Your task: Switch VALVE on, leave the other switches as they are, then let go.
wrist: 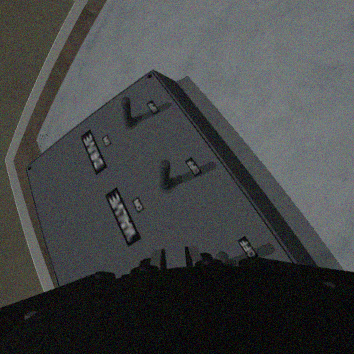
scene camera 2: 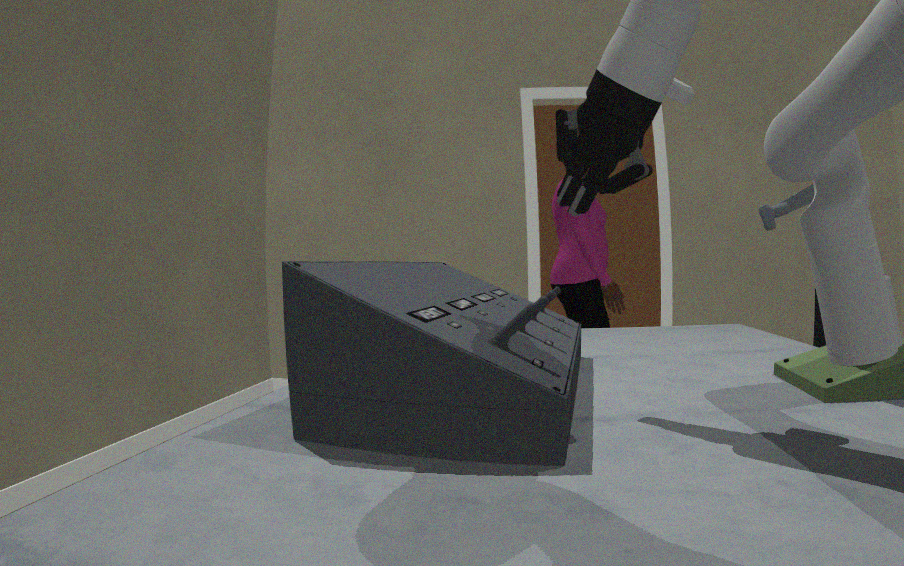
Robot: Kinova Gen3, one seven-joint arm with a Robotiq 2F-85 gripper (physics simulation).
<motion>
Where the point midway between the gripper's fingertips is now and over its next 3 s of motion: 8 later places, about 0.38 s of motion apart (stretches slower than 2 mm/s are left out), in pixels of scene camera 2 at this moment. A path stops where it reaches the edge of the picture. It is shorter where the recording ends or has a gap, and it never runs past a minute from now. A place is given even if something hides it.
My gripper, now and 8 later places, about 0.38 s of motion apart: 568,209; 551,248; 536,303; 537,307; 558,303; 567,303; 565,311; 563,317; 532,319
</motion>
